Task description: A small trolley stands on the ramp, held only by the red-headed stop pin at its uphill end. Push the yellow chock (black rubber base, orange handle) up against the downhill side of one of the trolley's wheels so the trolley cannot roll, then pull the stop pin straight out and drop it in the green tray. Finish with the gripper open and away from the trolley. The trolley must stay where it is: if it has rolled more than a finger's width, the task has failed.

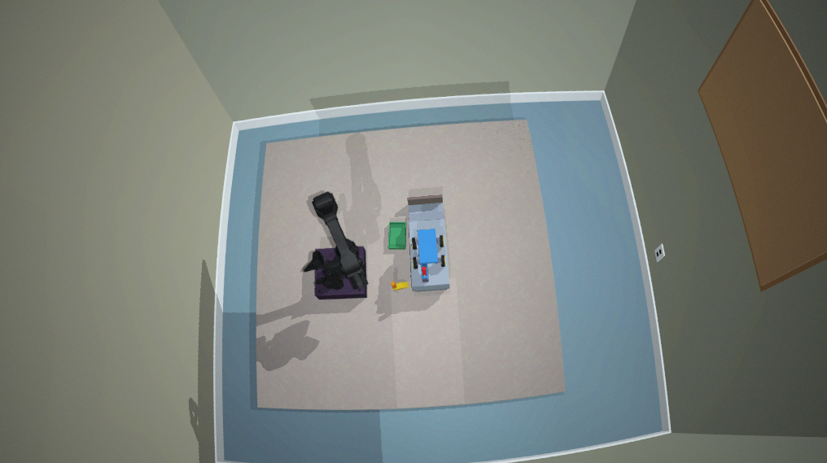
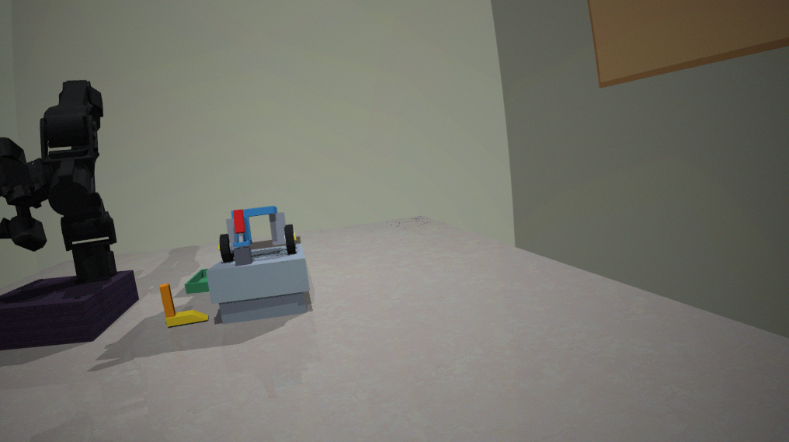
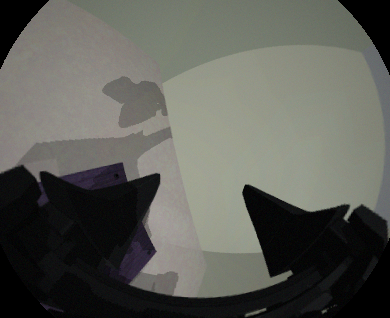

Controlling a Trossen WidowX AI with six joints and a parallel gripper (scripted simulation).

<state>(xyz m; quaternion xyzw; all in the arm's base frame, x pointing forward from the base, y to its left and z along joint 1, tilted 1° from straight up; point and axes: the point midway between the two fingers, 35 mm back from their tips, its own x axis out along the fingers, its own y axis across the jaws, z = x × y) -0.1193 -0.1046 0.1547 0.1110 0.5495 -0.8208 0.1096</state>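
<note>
My gripper tip is 33 cm short of the yellow chock, 19 cm above it and 4 cm to the left of it. From my gripper tip the other things lie so: blue trolley 47 cm ahead, 10 cm below, 5 cm to the left; green tray 36 cm ahead, 22 cm below, 18 cm to the left; red-headed stop pin 44 cm ahead, 8 cm below, 5 cm to the right.
</note>
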